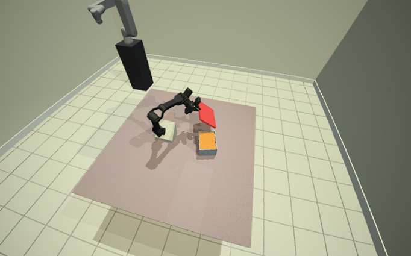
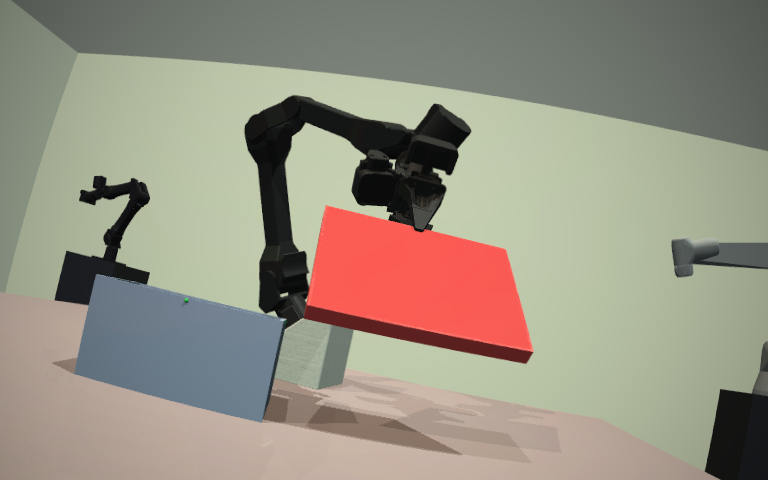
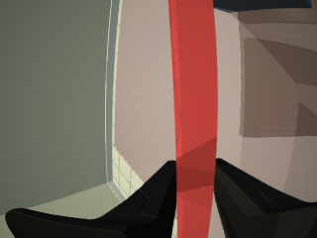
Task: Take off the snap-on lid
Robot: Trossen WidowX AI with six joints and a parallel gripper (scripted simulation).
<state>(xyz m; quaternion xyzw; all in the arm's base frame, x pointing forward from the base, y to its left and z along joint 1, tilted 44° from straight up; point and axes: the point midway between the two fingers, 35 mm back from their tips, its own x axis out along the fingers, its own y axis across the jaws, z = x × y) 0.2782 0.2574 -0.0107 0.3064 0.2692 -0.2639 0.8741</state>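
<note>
Right now the red lid is 60 mm ahead of my gripper tip, 50 mm below it and 20 mm to the left of it. From my gripper tip the other things lie so: storage box: 200 mm to the right, 180 mm below, 120 mm ahead.
</note>
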